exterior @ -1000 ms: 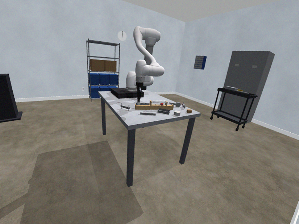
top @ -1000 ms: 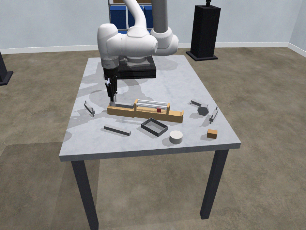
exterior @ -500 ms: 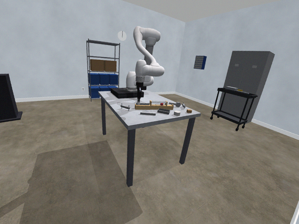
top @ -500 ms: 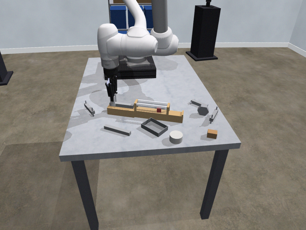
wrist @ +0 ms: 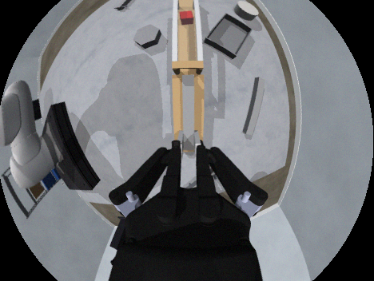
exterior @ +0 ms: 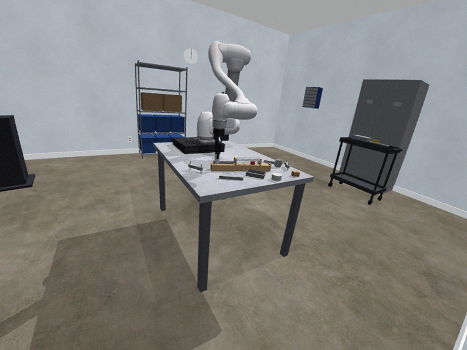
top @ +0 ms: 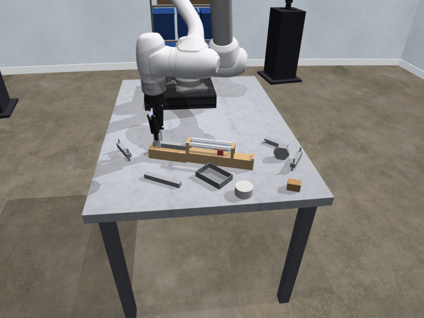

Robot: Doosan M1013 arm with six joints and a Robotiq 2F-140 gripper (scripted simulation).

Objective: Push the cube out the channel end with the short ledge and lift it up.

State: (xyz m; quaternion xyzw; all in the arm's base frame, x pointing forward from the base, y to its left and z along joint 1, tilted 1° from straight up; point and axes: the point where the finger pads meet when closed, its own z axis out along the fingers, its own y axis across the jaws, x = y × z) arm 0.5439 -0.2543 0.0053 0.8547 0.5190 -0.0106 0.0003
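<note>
The grey push rod lies 18 cm ahead of my hand, 8 cm below it and 2 cm to the right of it. Round my hand: grey tray: 21 cm ahead, 18 cm to the left, 8 cm below; then tan wooden channel: 19 cm to the left, 10 cm ahead, 3 cm below; then red cube: 23 cm to the left, 12 cm ahead, 3 cm below.
</note>
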